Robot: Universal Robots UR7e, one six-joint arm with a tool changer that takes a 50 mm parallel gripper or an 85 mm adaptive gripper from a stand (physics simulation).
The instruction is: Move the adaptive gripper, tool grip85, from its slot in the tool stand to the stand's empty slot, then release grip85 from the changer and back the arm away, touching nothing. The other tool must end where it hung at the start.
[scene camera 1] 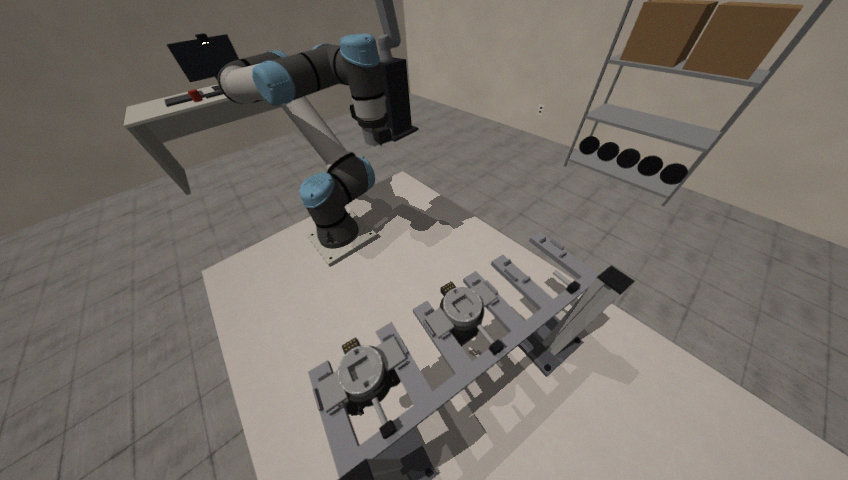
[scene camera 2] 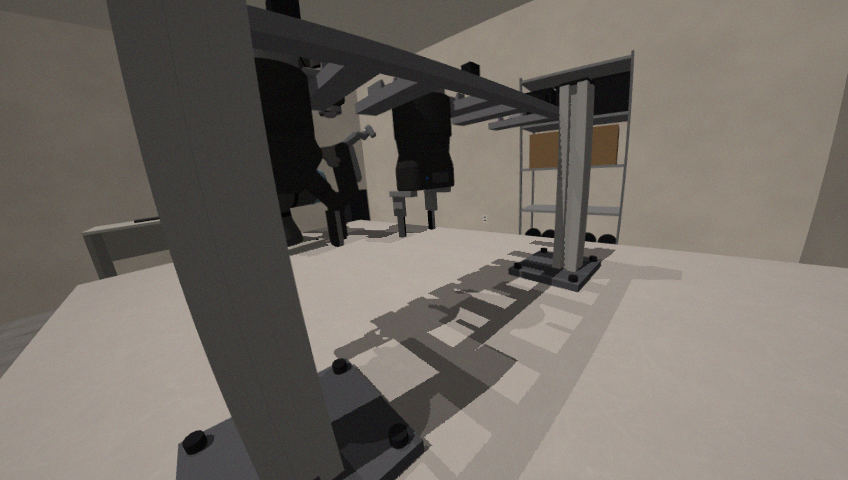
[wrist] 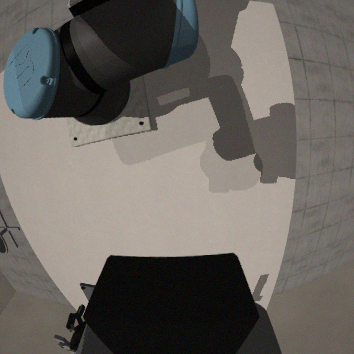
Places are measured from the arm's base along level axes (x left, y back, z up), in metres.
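Where they show: hand, tool point: [scene camera 2: 330,113]; arm's base, link origin: [scene camera 1: 339,233] [wrist: 97,91].
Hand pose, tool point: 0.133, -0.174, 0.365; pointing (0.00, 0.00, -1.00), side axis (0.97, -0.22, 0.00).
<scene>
Each offset is from my tool point to the top centre of the thing, as dx, dy, dz. "pt": to the spot under its first point. Level surfaces: height alone.
The arm's bare tool changer [scene camera 1: 373,137] points down over the mat's far side, well away from the stand, with no gripper mounted. The adaptive gripper grip85 {-0.368, -0.378, -0.080} [scene camera 1: 361,373] [scene camera 2: 288,130] hangs in the slot at the stand's near-left end; its fingers hang apart in scene camera 2, partly behind the post. The other tool, the parallel gripper [scene camera 1: 462,305] [scene camera 2: 423,139], hangs in the middle slot with its fingers apart. The stand [scene camera 1: 458,385] [scene camera 2: 380,53] has its empty slot at the right end, between two bare support arms. In the wrist view a black block fills the bottom centre.
The robot's base [scene camera 1: 336,234] [wrist: 102,107] stands on the pale mat {dz -0.380} [scene camera 1: 261,297] [scene camera 2: 684,368] [wrist: 150,210] beyond the stand. The stand's posts {pt -0.013, -0.595, -0.186} [scene camera 1: 580,315] [scene camera 2: 574,178] rise at both ends. A desk [scene camera 1: 202,113] and a shelf unit [scene camera 1: 648,123] are farther back.
</scene>
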